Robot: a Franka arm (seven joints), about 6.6 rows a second.
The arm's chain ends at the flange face. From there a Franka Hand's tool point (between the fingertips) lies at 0.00 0.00 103.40 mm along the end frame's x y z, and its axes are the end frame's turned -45 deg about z.
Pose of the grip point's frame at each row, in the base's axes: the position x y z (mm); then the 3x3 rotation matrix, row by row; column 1 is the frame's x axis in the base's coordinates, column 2 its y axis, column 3 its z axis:
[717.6 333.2 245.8], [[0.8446 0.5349 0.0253], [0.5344 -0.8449 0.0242], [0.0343 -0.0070 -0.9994]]
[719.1 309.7 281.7], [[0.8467 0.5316 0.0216], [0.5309 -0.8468 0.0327], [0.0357 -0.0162 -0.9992]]
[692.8 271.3 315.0], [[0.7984 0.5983 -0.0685], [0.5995 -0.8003 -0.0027], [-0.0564 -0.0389 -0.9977]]
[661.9 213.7 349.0], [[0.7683 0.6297 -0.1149], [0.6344 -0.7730 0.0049], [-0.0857 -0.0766 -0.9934]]
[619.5 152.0 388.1], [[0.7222 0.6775 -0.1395], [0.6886 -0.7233 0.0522], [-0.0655 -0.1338 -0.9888]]
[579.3 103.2 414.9], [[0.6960 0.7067 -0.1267], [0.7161 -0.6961 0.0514], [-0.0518 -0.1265 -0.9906]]
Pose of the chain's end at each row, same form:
[715.0 330.7 349.1], [[0.9755 -0.2190 0.0253], [-0.2196 -0.9753 0.0242], [0.0193 -0.0292 -0.9994]]
[716.9 306.3 385.0], [[0.9746 -0.2228 0.0216], [-0.2234 -0.9742 0.0327], [0.0138 -0.0367 -0.9992]]
[699.9 271.6 418.2], [[0.9876 -0.1415 -0.0685], [-0.1420 -0.9898 -0.0027], [-0.0674 0.0124 -0.9977]]
[673.8 213.2 451.7], [[0.9885 -0.0980 -0.1149], [-0.0980 -0.9952 0.0049], [-0.1148 0.0064 -0.9934]]
[633.9 146.6 490.3], [[0.9897 -0.0316 -0.1395], [-0.0245 -0.9984 0.0522], [-0.1409 -0.0483 -0.9888]]
[592.4 97.9 517.3], [[0.9919 0.0076 -0.1267], [0.0141 -0.9986 0.0514], [-0.1261 -0.0528 -0.9906]]

